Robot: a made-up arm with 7 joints.
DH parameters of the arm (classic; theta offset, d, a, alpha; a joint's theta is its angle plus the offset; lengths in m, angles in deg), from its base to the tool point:
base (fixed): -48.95 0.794 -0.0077 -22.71
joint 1: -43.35 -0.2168 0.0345 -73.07
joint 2: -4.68 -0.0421 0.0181 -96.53
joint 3: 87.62 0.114 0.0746 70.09
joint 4: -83.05 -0.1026 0.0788 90
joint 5: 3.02 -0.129 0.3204 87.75
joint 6: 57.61 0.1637 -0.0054 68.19
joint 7: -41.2 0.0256 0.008 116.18
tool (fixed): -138.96 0.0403 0 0
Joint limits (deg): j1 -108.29..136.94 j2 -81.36..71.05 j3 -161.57..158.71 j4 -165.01..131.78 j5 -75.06..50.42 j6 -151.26..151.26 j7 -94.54..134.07
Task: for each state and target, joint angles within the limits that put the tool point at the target. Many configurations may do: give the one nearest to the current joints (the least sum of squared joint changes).
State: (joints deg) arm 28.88 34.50 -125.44 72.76 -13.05 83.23 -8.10
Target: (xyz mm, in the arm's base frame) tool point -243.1 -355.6 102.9
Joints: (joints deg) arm 17.46 71.05 -124.58 93.73 -40.59 90.26 11.28
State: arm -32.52 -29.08 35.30 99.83 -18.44 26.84 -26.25
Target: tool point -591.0 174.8 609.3
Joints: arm -2.79 -3.92 5.51 50.61 -1.86 29.42 -22.58
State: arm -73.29 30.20 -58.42 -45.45 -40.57 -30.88 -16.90
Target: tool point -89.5 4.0 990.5
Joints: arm -35.38 61.18 3.07 -60.16 -38.67 8.76 -13.24
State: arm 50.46 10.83 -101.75 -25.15 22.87 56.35 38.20
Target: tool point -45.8 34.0 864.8
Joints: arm 57.34 15.55 -109.12 -47.57 33.26 64.29 48.36
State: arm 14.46 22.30 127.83 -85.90 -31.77 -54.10 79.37
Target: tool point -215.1 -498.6 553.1
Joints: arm -2.08 42.21 141.65 -99.38 -10.20 -53.63 76.85
